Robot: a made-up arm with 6 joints.
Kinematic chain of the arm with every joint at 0, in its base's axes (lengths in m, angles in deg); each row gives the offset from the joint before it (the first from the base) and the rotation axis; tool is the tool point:
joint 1: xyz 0 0 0.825 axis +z
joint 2: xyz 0.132 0 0 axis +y
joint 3: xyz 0 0 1.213 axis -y
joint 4: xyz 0 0 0.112 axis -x
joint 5: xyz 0.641 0 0 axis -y
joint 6: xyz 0.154 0 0 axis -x
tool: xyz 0 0 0
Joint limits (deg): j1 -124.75..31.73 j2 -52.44..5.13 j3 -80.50..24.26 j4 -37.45..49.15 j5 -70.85..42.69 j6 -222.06..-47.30
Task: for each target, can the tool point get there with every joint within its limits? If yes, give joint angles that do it. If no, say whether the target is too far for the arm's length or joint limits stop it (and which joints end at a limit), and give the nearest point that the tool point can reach.
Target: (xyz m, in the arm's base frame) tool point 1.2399 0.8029 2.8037
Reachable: no: too far | nearest point 0.7935 0.4975 2.4357 | short by 0.654 m
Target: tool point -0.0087 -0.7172 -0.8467
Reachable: no: joint limits stop it (at a limit: joint 2, joint 3) | nearest point -0.0051 -0.4224 1.2500 | short by 2.117 m
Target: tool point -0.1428 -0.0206 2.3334
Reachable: yes | joints 9.45 -40.04 7.11 -2.03 -34.57 -144.41
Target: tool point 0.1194 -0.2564 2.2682
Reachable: yes | joints -64.12 -27.40 -6.46 10.93 -8.86 -149.56
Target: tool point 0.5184 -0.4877 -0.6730
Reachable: no: joint limits stop it (at a limit: joint 2, joint 3) | nearest point 0.3087 -0.2904 1.2502 | short by 1.945 m
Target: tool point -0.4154 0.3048 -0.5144
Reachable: no: joint limits stop it (at a limit: joint 2, joint 3, joint 5) | nearest point -0.1895 0.1391 1.2096 | short by 1.747 m
